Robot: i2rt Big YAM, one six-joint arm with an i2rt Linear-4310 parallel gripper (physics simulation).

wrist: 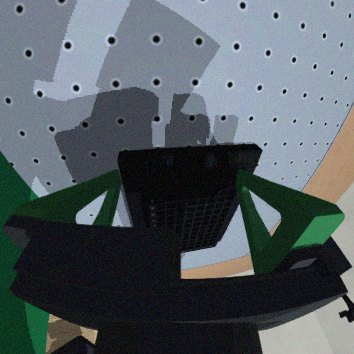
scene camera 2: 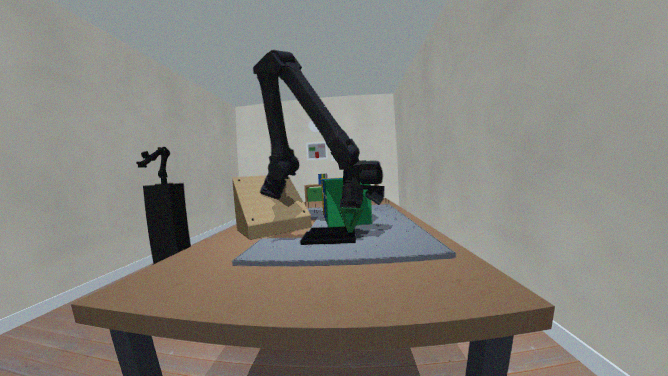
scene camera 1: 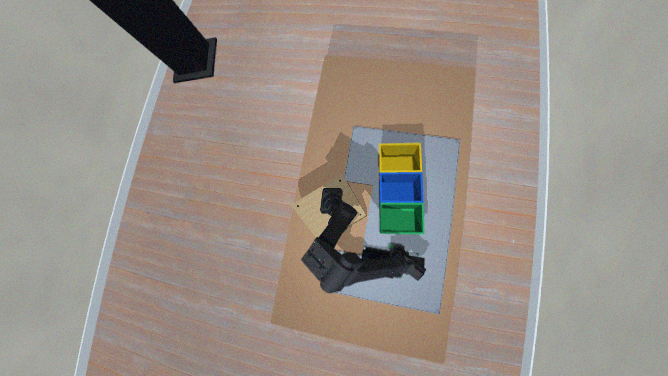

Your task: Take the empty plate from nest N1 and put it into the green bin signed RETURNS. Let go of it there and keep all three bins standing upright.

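Places are measured from the arm's base along level axes (x ahead, y left, z up), in metres.
Where they show: gripper, between the fingertips: [wrist: 177, 175] [scene camera 2: 349, 231]; arm's base, origin of its link: [scene camera 2: 273, 187] [scene camera 1: 330, 200].
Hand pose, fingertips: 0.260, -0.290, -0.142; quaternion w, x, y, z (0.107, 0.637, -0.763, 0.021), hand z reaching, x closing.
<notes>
Things, the pixels of their top centre, and the offset from my fingertips, as dx, dy, dz. Level surfaces: height alone.
- block, centre of its top: [wrist: 191, 227] [scene camera 2: 328, 230] [scene camera 1: 378, 262] -0.066, -0.001, +0.011
- green bin, centre of its top: [scene camera 2: 345, 178] [scene camera 1: 402, 218] +0.040, +0.194, +0.164
- blue bin, centre of its top: [scene camera 1: 401, 187] +0.048, +0.324, +0.164
- yellow bin, centre of its top: [scene camera 1: 400, 157] +0.055, +0.455, +0.164
- grey perforated mat, height of its surface: dz -0.015
The black plate with a grid of small wells [wrist: 200, 220] lies in a low black block on the grey mat. The block [scene camera 1: 376, 253] [scene camera 2: 327, 236] is partly under my arm in the overhead view; no N1 label is readable. My gripper [scene camera 2: 353, 229] [wrist: 177, 175] is open, its green fingers wide apart. In the wrist view the fingertips appear to either side of the block's near end; their height over it is unclear. The green bin [scene camera 1: 401, 220] [scene camera 2: 335, 195] [wrist: 11, 260] stands upright beside the gripper, and its inside looks empty. Its sign does not show readably.
The blue bin [scene camera 1: 401, 188] and yellow bin [scene camera 1: 400, 157] stand upright in a row with the green one. The bins stand on the grey perforated mat [scene camera 1: 425, 295] [scene camera 2: 400, 250] [wrist: 280, 40]. A slanted wooden block [scene camera 1: 312, 212] [scene camera 2: 250, 205] is beside the arm's base.
</notes>
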